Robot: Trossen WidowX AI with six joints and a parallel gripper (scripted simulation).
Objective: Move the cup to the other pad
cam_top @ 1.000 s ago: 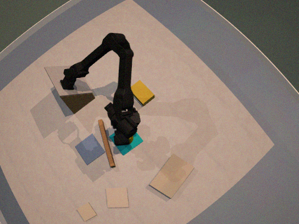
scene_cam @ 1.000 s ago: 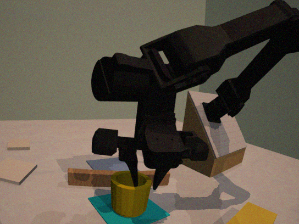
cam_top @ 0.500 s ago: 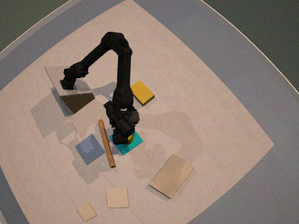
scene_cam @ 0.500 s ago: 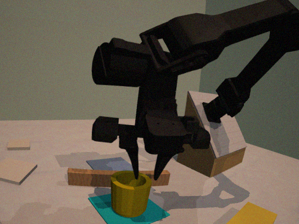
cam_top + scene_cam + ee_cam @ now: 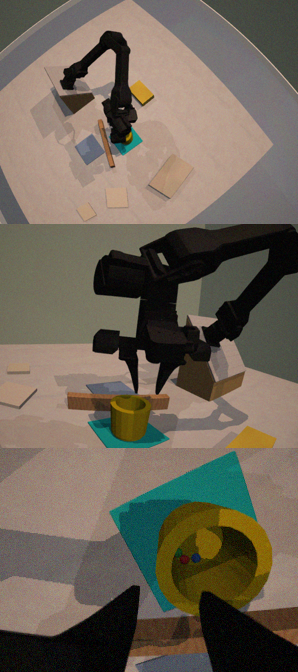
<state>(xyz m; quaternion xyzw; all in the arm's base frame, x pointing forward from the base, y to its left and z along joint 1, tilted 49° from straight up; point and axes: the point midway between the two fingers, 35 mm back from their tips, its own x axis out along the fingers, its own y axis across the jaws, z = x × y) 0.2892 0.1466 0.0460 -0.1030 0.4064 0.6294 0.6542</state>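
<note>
The yellow cup is 5 cm below my gripper tip and 2 cm ahead of it. Also, from my gripper tip: wooden bar (10 cm to the right, 8 cm below, 1 cm ahead); then blue-grey pad (19 cm to the right, 10 cm below, 2 cm behind).
</note>
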